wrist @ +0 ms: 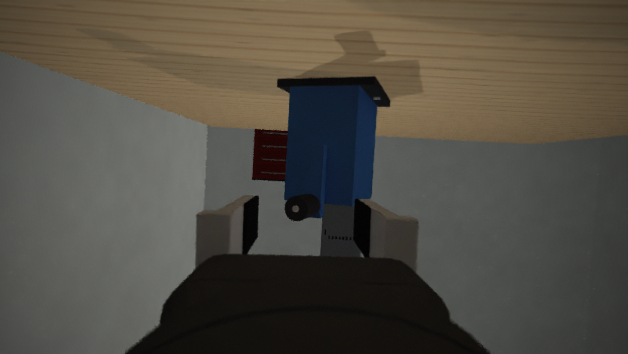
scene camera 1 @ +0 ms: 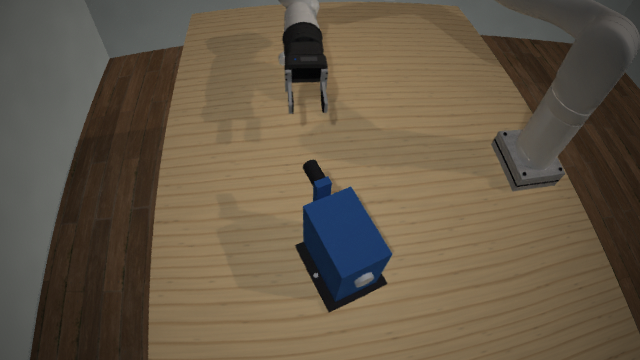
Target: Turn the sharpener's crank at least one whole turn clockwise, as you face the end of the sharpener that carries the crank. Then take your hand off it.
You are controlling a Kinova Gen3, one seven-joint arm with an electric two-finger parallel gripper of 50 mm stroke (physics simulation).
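Places are measured from the arm's base along level axes (x ahead, y left, z up), in centimetres.
Pixels of known places: gripper, fingertip midpoint: (wrist: 306, 218) (scene camera 1: 308, 108); arm's base, link origin: (scene camera 1: 533, 152).
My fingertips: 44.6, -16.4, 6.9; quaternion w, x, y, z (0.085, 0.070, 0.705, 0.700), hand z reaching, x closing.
Observation:
For each thing: its top centre in the pictures, then the offset to it from my fingertips, as dx, dy, dz. "*": a spot on its surface instead. Level surfaces: height alone.
- blue box-shaped sharpener, surface spot: (wrist: 322, 135) * +2.5, +17.8, -5.8
- round white pencil hole, surface spot: (scene camera 1: 364, 280) * +1.3, +30.0, -2.1
- black knob, top centre: (wrist: 302, 218) (scene camera 1: 314, 169) +3.2, +13.7, +2.3
- wooden table, surface height: dz -11.6
The blue box-shaped sharpener (scene camera 1: 345, 232) (wrist: 322, 135) stands on a black base plate (scene camera 1: 332, 302) (wrist: 327, 81). A round white pencil hole (scene camera 1: 364, 280) shows on its near end in the scene view. Its crank, a blue arm (scene camera 1: 322, 187) (wrist: 323, 185) with a black knob (scene camera 1: 313, 171) (wrist: 300, 207), is on the far end, with the arm pointing up. My gripper (scene camera 1: 308, 111) (wrist: 306, 218) is open and empty, beyond the crank end and apart from the knob, with its fingers pointing toward the sharpener. In the wrist view the knob shows between the two fingers, farther off.
The wooden table (scene camera 1: 425, 240) (wrist: 150, 50) bears the sharpener. The arm's grey base (scene camera 1: 537, 172) stands at the table's right edge in the scene view. A red slatted object (wrist: 270, 155) and a grey panel (wrist: 340, 245) show behind the sharpener in the wrist view.

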